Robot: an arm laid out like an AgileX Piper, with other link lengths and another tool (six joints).
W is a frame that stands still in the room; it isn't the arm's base.
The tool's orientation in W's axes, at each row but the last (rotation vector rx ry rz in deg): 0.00 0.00 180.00; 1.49 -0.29 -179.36; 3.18 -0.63 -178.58; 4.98 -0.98 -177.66; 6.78 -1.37 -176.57; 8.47 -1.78 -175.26
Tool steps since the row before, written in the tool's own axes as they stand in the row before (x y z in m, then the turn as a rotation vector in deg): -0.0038 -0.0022 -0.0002 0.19 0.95 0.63; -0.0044 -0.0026 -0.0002 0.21 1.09 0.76; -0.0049 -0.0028 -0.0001 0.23 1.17 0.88; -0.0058 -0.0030 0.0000 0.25 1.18 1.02; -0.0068 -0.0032 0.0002 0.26 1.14 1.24; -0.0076 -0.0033 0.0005 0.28 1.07 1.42
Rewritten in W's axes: 0.0038 0.0022 -0.0002 -0.19 -0.95 0.63; 0.0044 0.0026 -0.0001 -0.21 -1.09 0.76; 0.0048 0.0029 0.0001 -0.23 -1.17 0.88; 0.0057 0.0032 0.0003 -0.26 -1.18 1.02; 0.0066 0.0036 0.0007 -0.29 -1.14 1.24; 0.0072 0.0039 0.0011 -0.33 -1.07 1.41
